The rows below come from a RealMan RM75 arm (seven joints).
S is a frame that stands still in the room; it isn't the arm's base.
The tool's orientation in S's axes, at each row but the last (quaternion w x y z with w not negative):
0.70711, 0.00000, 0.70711, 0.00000
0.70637, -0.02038, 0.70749, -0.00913
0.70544, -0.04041, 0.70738, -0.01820
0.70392, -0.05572, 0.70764, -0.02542
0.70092, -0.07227, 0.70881, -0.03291
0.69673, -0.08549, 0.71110, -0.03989
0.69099, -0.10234, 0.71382, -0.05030
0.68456, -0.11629, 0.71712, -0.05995
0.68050, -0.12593, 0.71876, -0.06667
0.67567, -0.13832, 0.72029, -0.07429
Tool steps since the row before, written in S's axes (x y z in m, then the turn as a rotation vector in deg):
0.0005, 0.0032, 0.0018, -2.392, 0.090, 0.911
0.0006, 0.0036, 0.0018, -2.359, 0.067, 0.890
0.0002, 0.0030, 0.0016, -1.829, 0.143, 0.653
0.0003, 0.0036, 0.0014, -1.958, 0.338, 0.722
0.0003, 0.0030, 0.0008, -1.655, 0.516, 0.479
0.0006, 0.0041, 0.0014, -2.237, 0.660, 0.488
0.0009, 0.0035, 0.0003, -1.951, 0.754, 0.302
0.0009, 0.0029, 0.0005, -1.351, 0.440, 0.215
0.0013, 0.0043, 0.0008, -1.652, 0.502, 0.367
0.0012, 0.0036, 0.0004, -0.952, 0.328, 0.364
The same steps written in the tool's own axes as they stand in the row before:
-0.0018, 0.0032, 0.0005, -0.911, 0.090, -2.392
-0.0019, 0.0035, 0.0007, -0.889, 0.067, -2.359
-0.0018, 0.0028, 0.0003, -0.660, 0.146, -1.826
-0.0018, 0.0034, 0.0004, -0.751, 0.337, -1.947
-0.0012, 0.0028, 0.0005, -0.539, 0.532, -1.631
-0.0021, 0.0037, 0.0008, -0.565, 0.710, -2.203
-0.0011, 0.0033, 0.0011, -0.410, 0.819, -1.904
-0.0012, 0.0026, 0.0011, -0.269, 0.487, -1.325
-0.0020, 0.0038, 0.0016, -0.420, 0.533, -1.630
-0.0015, 0.0032, 0.0014, -0.399, 0.299, -0.948

